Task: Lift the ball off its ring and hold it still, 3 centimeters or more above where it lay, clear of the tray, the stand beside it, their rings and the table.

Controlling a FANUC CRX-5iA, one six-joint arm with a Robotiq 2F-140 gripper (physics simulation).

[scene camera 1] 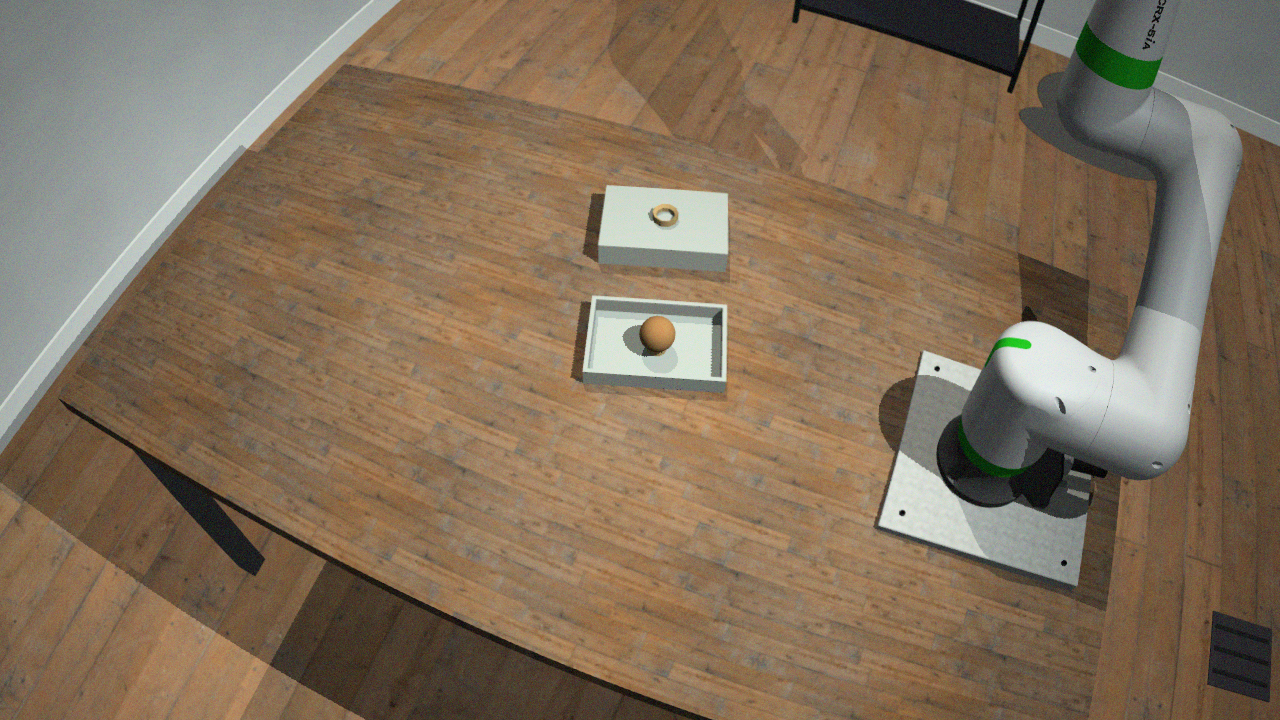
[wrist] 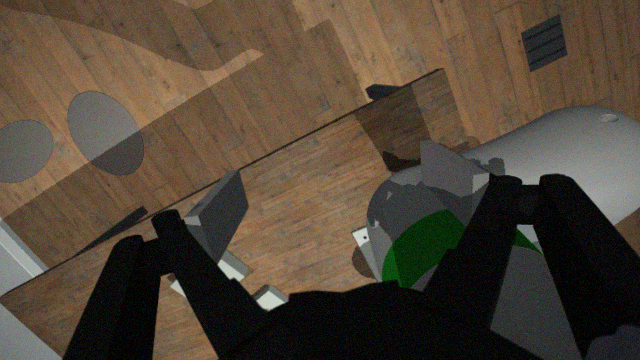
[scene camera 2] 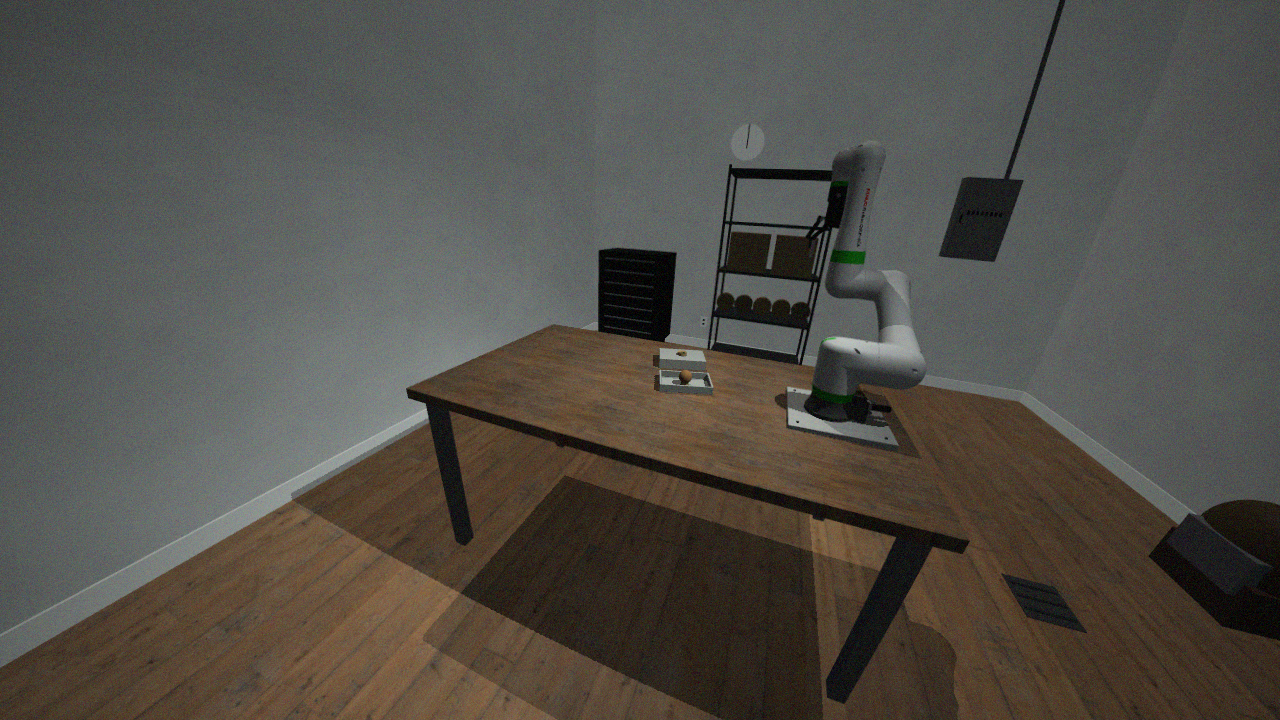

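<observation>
An orange-brown ball sits inside the pale shallow tray, a little apart from its walls; its ring is mostly hidden under it. A flat pale stand is beside the tray, towards the shelf side, with a tan ring on top. My gripper is open and empty, high above the table and far from the ball, near the arm's base side; it does not show in scene camera 1. Pale pieces of tray or stand show behind the left finger in the wrist view; the ball does not.
The wooden table carries the arm's base plate at its right end. The arm's lower links stand close by my right finger in the wrist view. A black shelf rack and a dark cabinet stand behind the table.
</observation>
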